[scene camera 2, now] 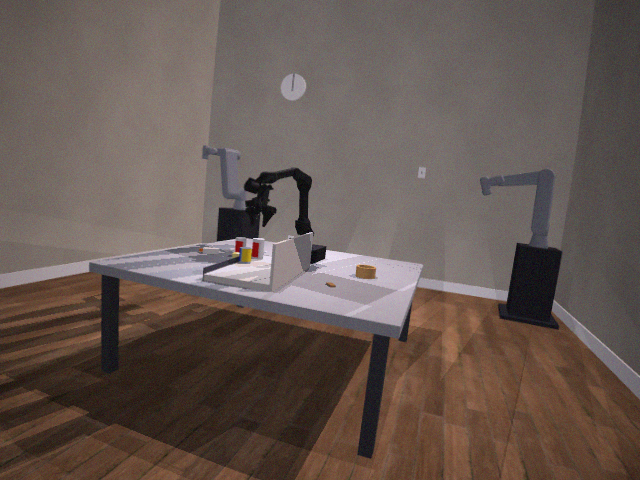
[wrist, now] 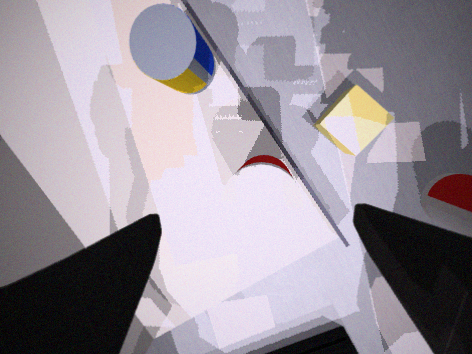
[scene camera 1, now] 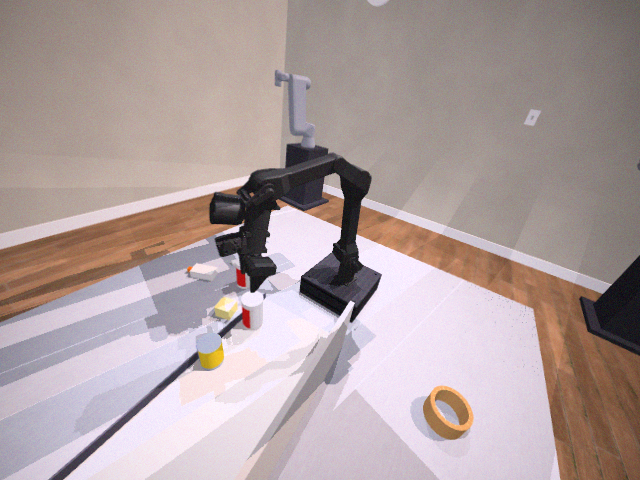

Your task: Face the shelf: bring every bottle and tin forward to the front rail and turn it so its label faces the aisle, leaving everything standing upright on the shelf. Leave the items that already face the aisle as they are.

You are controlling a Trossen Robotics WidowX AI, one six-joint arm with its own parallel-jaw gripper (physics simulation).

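Frame: origin at the arm's base, x ahead, y left, z up, level; metres.
Where they show: gripper, fingertip midpoint: point(scene camera 2: 258, 227) point(wrist: 256, 217) point(scene camera 1: 247, 282); arm's base, link origin: point(scene camera 1: 345, 277).
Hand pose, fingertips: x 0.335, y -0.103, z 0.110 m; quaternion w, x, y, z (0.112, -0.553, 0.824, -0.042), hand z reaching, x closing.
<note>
Each offset is from my fingertips to the top centre of the thing.
A white can with a red label {dx -0.010, dy +0.005, dz -0.059 m} point(scene camera 1: 252, 311) point(scene camera 2: 257, 248) point(wrist: 260, 197) stands upright inside the dark front rail point(scene camera 1: 155, 389) point(scene camera 2: 219, 266) point(wrist: 265, 121), near its end, its red side toward the rail. My gripper point(scene camera 1: 253, 287) point(scene camera 2: 258, 223) point(wrist: 256, 217) is open above this can and holds nothing. A yellow-and-blue can {dx +0.132, dy +0.028, dz -0.088 m} point(scene camera 1: 210, 353) point(scene camera 2: 245, 254) point(wrist: 162, 42) stands upright close to the rail; its blue part is on the rail side, its yellow part turned along the shelf. Another red-and-white can {dx -0.112, dy -0.172, dz -0.085 m} point(scene camera 1: 241, 275) point(scene camera 2: 240, 244) point(wrist: 454, 192) stands beyond the rail, partly hidden by the gripper in scene camera 1.
A pale yellow block {dx +0.011, dy -0.100, dz -0.146 m} point(scene camera 1: 225, 307) point(scene camera 2: 235, 254) point(wrist: 355, 120) lies outside the rail. A white item with an orange end {dx -0.025, dy -0.316, dz -0.156 m} point(scene camera 1: 203, 271) point(scene camera 2: 211, 250) lies farther out. The shelf's pale back panel point(scene camera 1: 338, 343) point(scene camera 2: 289, 264) rises behind the cans. An orange ring {dx -0.166, dy +0.525, dz -0.134 m} point(scene camera 1: 431, 417) point(scene camera 2: 366, 275) lies behind the panel.
</note>
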